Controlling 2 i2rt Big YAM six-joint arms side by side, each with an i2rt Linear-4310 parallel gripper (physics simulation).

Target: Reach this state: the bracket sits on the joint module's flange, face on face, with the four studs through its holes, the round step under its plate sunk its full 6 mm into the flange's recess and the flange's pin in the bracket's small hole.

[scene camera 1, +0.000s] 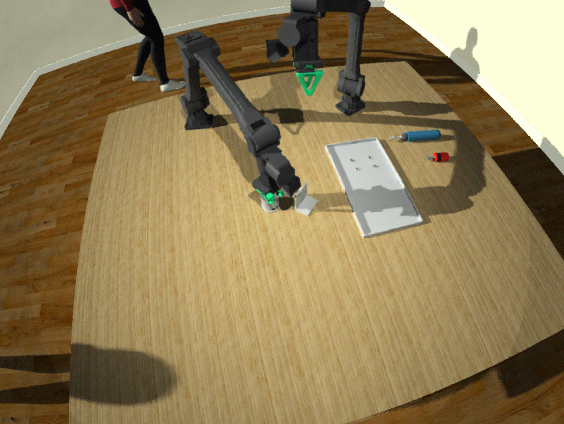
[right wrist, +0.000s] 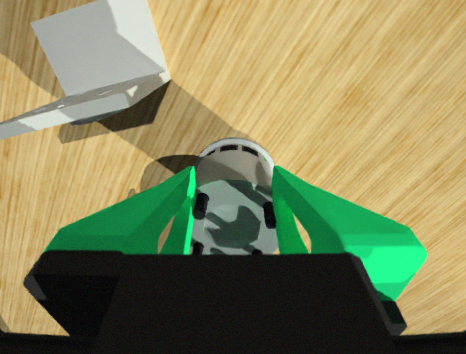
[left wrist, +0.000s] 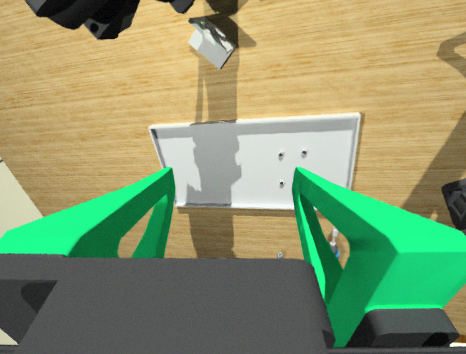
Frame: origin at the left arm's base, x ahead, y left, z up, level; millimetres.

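Seen in the pictures: left gripper, fingertip midpoint: (scene camera 1: 307, 91) (left wrist: 233, 177); right gripper, fingertip midpoint: (scene camera 1: 275, 200) (right wrist: 233, 176); left arm's base, link origin: (scene camera 1: 350, 107); right arm's base, link origin: (scene camera 1: 199, 123).
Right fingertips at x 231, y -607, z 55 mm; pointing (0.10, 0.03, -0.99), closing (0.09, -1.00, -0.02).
Note:
Pixels of each thing's top centre, then the offset from my right fingertips to it. "spot": a spot on its surface instead.
- joint module, top centre: (right wrist: 231, 247) (scene camera 1: 268, 190) 31 mm back, 2 mm right, 20 mm up
- white L-shaped bracket, top centre: (right wrist: 25, 72) (left wrist: 201, 47) (scene camera 1: 305, 192) 47 mm ahead, 84 mm left, 15 mm up
- white tray, top centre: (left wrist: 249, 169) (scene camera 1: 371, 179) 126 mm ahead, 328 mm left, 39 mm down
- blue-handled tool, surface spot: (scene camera 1: 422, 135) spot: 118 mm ahead, 672 mm left, 20 mm down
- short red tool, top centre: (scene camera 1: 438, 154) 224 mm ahead, 632 mm left, 21 mm down
The joint module (scene camera 1: 270, 207) (right wrist: 235, 220) stands on the table, flange and dark studs upward. My right gripper (scene camera 1: 276, 196) (right wrist: 233, 176) is shut on it, a finger on each side near the flange. The white L-shaped bracket (scene camera 1: 305, 204) (left wrist: 212, 49) (right wrist: 95, 50) is off the flange, on the table beside the module. One leg lies on the table and the other stands up; the round step shows on the side facing the module in the right wrist view. My left gripper (scene camera 1: 309, 82) (left wrist: 233, 177) is open and empty, high above the table. The lower flange is hidden by the right gripper's body.
A white tray (scene camera 1: 372, 181) (left wrist: 257, 172) with several small screws (scene camera 1: 352, 160) (left wrist: 281, 154) lies right of the bracket in the scene view. Beyond it lie a blue-handled tool (scene camera 1: 422, 135) and a short red tool (scene camera 1: 441, 157). A person stands behind the table.

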